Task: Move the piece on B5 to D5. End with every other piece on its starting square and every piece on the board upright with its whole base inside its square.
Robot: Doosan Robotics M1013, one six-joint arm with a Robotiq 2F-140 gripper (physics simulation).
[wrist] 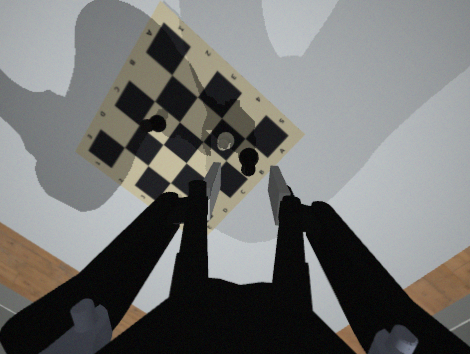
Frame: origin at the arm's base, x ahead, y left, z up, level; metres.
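Seen in the pictures: gripper, fingertip midpoint: [244,176].
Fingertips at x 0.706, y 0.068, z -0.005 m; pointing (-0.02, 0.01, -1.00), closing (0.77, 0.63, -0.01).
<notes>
Offsets run from my fingertips to a thing's top centre. "pt": to the spot under its first point. Level surfaces: height alone.
A black chess piece {dy +0.006, dx -0.001, dz +0.001 m} [248,158] stands upright on B5, near the lower right edge of the chessboard {pt dy +0.067, dx +0.020, dz -0.062 m} [295,133]. My gripper [244,176] is part-open, its two grey finger pads on either side of that piece in the image, with a visible gap on both sides. The pads do not touch the piece. How high the tips are above the board is hard to tell. The left finger hides most of D5. A clear grey piece {dy +0.002, dx -0.037, dz -0.018 m} [225,141] stands on dark B4. Another black piece {dy -0.040, dx -0.116, dz -0.029 m} [158,123] stands on C2.
The left finger and its linkage cover the board's lower corner, including the E4 area, so any piece there is hidden. The board lies turned on a pale grey table top {dz -0.068 m} [360,125] with shadows across it. A wooden floor [30,255] shows beyond its lower edges.
</notes>
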